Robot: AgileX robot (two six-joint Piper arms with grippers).
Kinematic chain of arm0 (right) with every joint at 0, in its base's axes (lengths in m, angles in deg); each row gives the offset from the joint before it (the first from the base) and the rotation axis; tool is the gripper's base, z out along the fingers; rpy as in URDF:
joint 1: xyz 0 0 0.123 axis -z
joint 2: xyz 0 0 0 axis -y
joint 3: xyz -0.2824 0 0.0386 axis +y
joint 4: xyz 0.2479 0 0.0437 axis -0.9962 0 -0.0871
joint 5: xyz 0 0 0 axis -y
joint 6: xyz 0.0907 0 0.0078 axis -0.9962 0 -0.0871
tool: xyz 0 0 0 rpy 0 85 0
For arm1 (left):
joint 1: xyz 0 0 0.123 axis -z
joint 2: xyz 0 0 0 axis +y
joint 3: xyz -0.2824 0 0.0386 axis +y
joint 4: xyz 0.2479 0 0.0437 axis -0.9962 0 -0.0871
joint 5: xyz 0 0 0 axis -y
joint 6: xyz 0.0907 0 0.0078 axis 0.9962 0 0.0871
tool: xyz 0 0 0 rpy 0 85 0
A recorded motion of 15 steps. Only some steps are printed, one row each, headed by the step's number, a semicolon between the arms.
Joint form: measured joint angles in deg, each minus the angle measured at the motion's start. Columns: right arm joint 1, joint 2, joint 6, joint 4, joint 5, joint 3; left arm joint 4, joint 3, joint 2, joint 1, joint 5, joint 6.
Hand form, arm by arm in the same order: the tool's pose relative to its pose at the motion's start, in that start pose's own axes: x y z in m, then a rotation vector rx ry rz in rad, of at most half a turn. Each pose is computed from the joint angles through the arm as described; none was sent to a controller.
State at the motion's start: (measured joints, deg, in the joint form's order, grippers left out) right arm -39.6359 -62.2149 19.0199 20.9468 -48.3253 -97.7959; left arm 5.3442 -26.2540 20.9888 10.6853 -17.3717 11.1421
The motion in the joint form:
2: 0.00 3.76 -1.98 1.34 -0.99 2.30; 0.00 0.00 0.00 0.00 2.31 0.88
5: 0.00 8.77 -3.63 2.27 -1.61 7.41; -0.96 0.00 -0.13 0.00 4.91 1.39
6: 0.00 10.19 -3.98 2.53 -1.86 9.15; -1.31 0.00 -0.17 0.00 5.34 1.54
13: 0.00 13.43 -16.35 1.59 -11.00 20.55; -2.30 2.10 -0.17 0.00 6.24 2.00
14: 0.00 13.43 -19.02 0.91 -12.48 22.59; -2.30 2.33 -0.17 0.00 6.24 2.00
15: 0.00 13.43 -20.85 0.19 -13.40 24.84; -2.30 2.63 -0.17 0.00 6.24 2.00
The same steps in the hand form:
2: 0.0073 -0.0045 -0.0209 0.0246 0.0013 0.0262; -0.0036 0.0007 -0.0001 -0.0081 -0.0395 0.0154
5: 0.0230 -0.0024 -0.0409 0.0324 0.0164 0.0442; -0.0077 0.0018 -0.0008 -0.0221 -0.0852 0.0405
6: 0.0287 -0.0006 -0.0454 0.0317 0.0261 0.0458; -0.0084 0.0021 -0.0010 -0.0253 -0.0929 0.0490
13: 0.0785 0.0325 -0.0362 -0.0627 0.3016 0.2294; 0.0021 0.0015 0.0025 -0.0278 -0.0710 0.0732
14: 0.0875 0.0403 -0.0320 -0.0815 0.3592 0.2712; 0.0034 0.0013 0.0029 -0.0273 -0.0671 0.0731
15: 0.0966 0.0485 -0.0277 -0.1011 0.4106 0.2977; 0.0051 0.0012 0.0034 -0.0265 -0.0619 0.0730

